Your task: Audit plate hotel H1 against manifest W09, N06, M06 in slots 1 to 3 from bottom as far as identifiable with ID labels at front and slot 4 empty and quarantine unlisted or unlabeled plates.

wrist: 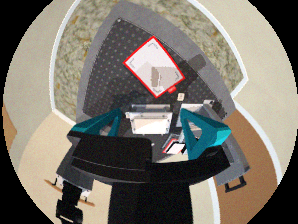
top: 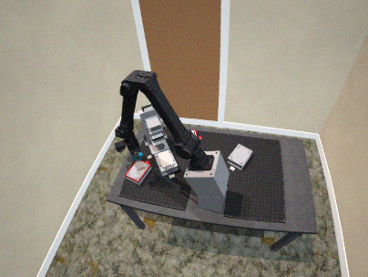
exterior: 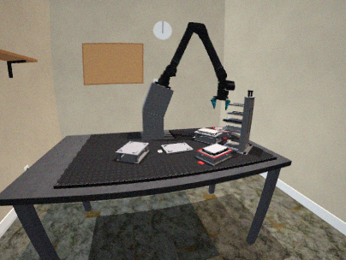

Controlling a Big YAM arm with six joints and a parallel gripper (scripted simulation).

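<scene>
The white well plate is 150 mm below my hand, 140 mm to the right of it and 110 mm ahead of it.
</scene>
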